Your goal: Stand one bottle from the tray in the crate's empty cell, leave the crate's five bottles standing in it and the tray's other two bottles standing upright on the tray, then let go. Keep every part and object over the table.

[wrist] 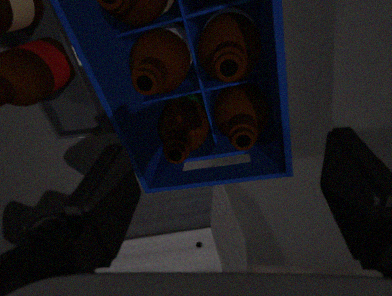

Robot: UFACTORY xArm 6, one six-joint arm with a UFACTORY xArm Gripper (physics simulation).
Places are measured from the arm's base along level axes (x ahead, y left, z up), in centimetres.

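Pixels of known places: gripper, fingertip midpoint: (223,163).
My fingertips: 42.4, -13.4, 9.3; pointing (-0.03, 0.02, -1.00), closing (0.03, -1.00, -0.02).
Note:
Behind a point stands the place of what it marks, as x, y, z.
The blue crate (287,100) {38.6, -19.0, -5.3} fills the upper middle of the wrist view. Brown bottles stand in its cells: one (137,12) {47.0, -4.5, -10.5} cut off at the top edge, one (162,55) {42.6, -6.3, -10.4} at middle left, one (227,40) {43.5, -13.5, -10.2} at middle right, one (182,122) {34.0, -7.2, -10.6} at lower left with a green patch beside it, and one (237,107) {35.6, -14.4, -10.6} at lower right. Left of the crate, a bottle with a red label (52,62) {41.4, 11.7, -16.9} and one with a cream label (22,14) {47.6, 13.4, -17.5} show partly at the tray (75,133) {27.4, 15.9, -20.7}. My gripper (223,163) {42.4, -13.4, 9.3} is wide open and empty, its fingers apart on either side of the crate's near end.
A pale upright block-like shape (227,230) {8.7, -11.9, -13.5} shows below the crate's near wall. A light surface (165,255) {12.5, -2.1, -5.5} with a small black dot (199,244) {15.2, -7.9, -5.8} lies at the bottom. Dark shadows fall left of the crate. The picture is dim and grainy.

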